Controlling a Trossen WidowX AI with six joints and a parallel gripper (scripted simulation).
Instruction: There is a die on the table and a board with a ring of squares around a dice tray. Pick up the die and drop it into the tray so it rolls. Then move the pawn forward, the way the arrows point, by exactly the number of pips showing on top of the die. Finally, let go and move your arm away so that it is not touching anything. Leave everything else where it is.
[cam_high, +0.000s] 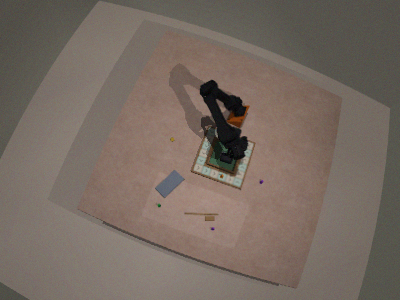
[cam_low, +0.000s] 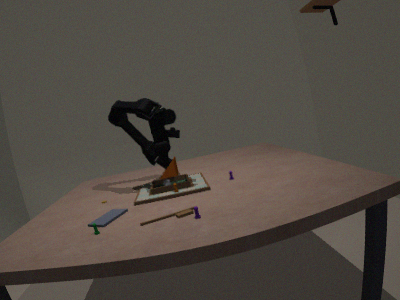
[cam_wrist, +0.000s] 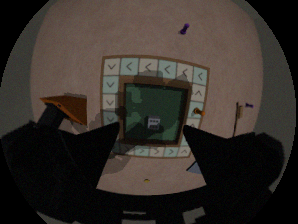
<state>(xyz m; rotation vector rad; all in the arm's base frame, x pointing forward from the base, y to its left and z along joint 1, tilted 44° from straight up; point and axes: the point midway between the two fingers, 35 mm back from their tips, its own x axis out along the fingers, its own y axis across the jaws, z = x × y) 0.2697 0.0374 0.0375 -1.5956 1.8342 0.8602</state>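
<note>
Now: gripper tip 12 cm short of the orange pawn, 8 cm above it and 1 cm to the right of it. Also, from my gripper tip: green dice tray (10 cm below, 1 cm to the right, 1 cm ahead); then pale die (8 cm below, 2 cm to the right, 1 cm ahead); then yellow piece (31 cm to the right, 10 cm below, 1 cm ahead).
</note>
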